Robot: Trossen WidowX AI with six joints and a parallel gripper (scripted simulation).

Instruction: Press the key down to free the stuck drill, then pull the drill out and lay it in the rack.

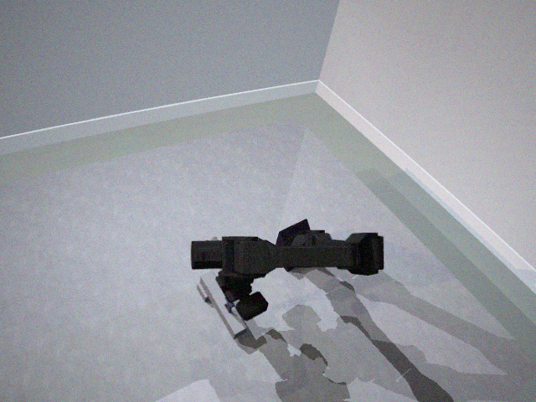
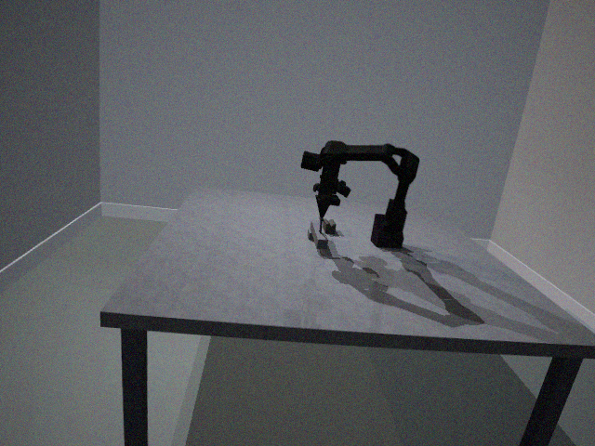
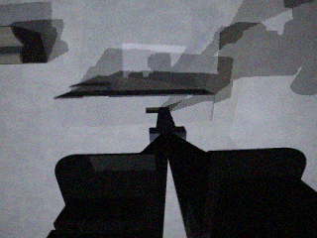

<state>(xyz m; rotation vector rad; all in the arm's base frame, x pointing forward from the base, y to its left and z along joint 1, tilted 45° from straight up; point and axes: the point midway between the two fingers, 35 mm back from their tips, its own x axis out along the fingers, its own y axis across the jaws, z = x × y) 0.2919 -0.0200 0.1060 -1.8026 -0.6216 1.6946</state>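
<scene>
My gripper tip is now 3 cm above the key. Round my gripper tip: rack (20 cm to the right, 10 cm below, 9 cm behind); then drill (7 cm below, 6 cm to the right, 1 cm behind); then grey fixture (8 cm below, 4 cm to the right, 1 cm behind).
</scene>
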